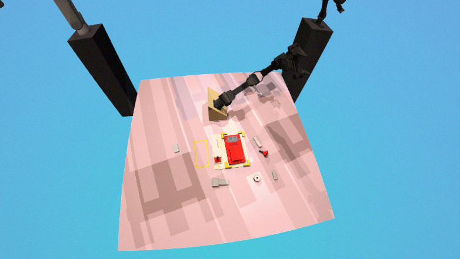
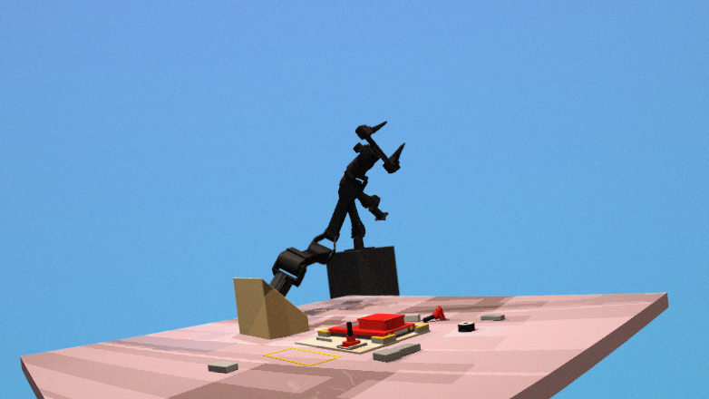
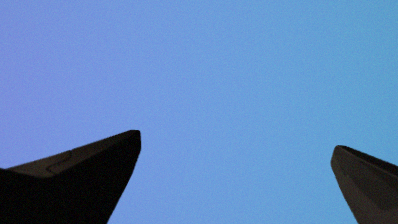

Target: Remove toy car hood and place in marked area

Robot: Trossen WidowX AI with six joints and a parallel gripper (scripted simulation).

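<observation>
The hood lies 530 mm below my gripper tip, 330 mm to the right of it and 190 mm ahead of it.
</observation>
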